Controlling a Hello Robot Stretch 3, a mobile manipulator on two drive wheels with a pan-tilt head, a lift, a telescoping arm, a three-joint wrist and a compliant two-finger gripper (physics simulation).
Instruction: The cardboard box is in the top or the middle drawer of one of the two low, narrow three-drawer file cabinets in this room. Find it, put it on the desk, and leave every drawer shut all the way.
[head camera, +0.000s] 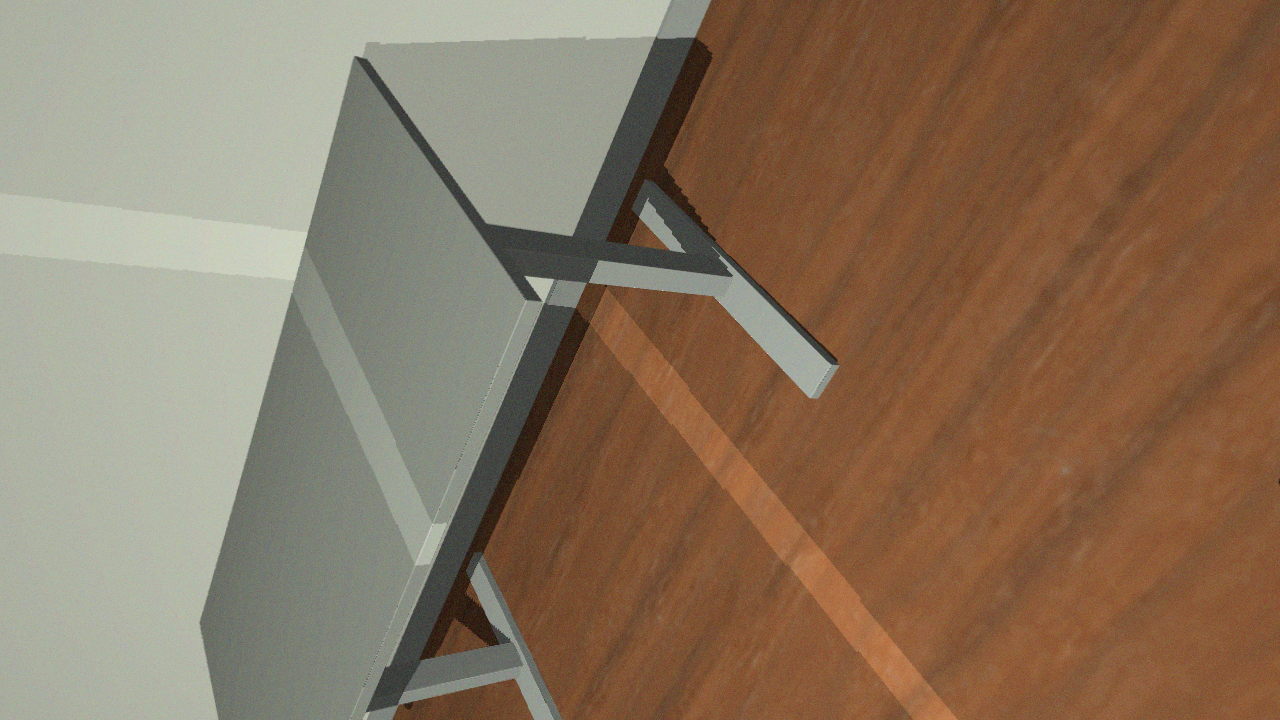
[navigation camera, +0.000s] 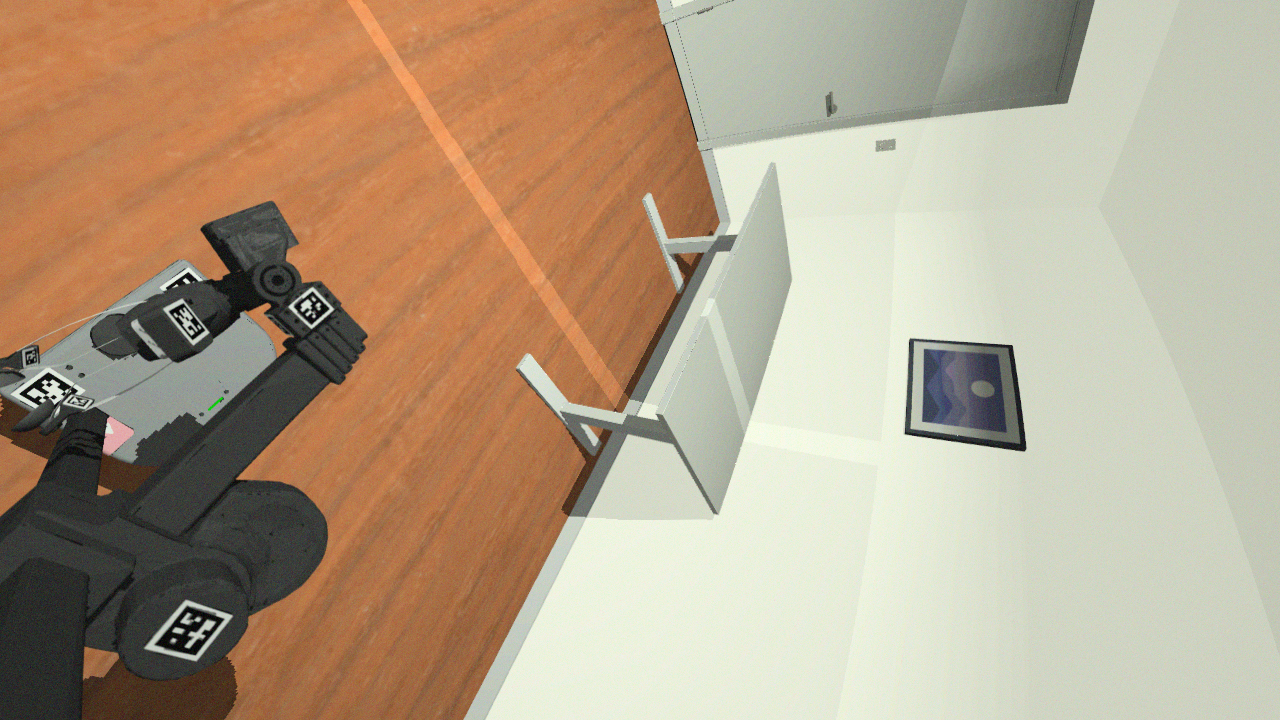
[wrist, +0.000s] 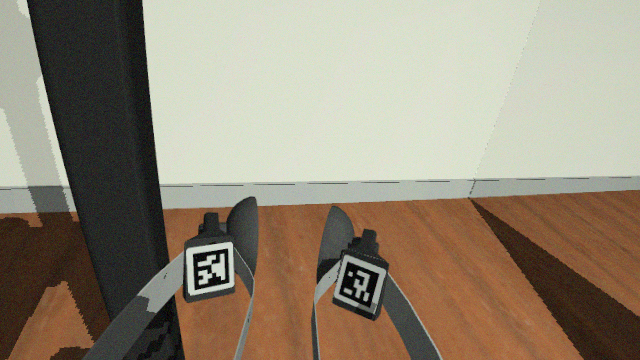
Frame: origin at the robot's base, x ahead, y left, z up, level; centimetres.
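Seen in the pictures: gripper, fingertip midpoint: (wrist: 290, 228).
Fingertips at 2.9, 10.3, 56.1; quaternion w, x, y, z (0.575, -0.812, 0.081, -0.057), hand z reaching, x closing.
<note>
A point is followed by its place in that frame, as x, y, z.
The grey desk (head camera: 358, 358) {-118.1, -98.2, 72.0} (navigation camera: 742, 358) {-119.5, -115.9, 72.1} stands against the wall on legs with long flat feet; its top shows in the head and navigation views, crossed by a strip of light. My gripper (navigation camera: 26, 389) (wrist: 290, 228) {2.9, 10.3, 56.1} is open, with nothing between its fingertips. In the navigation view it is over my base, well away from the desk; in the wrist view it points at bare wall and floor. The cardboard box and the two file cabinets do not show in the current views.
Desk feet (head camera: 778, 340) (navigation camera: 541, 380) reach out over the wooden floor (head camera: 1029, 358) {-57.8, -44.0, 0.0} (navigation camera: 429, 313) {-44.0, -54.9, 0.1} (wrist: 425, 280) {53.2, 54.6, 0.0}. A grey door (navigation camera: 859, 53) {-46.3, -284.1, 108.7} is beyond the desk, and a framed picture (navigation camera: 966, 394) {-156.1, -140.5, 162.3} hangs on the wall. A dark post (wrist: 100, 125) stands left of the gripper.
</note>
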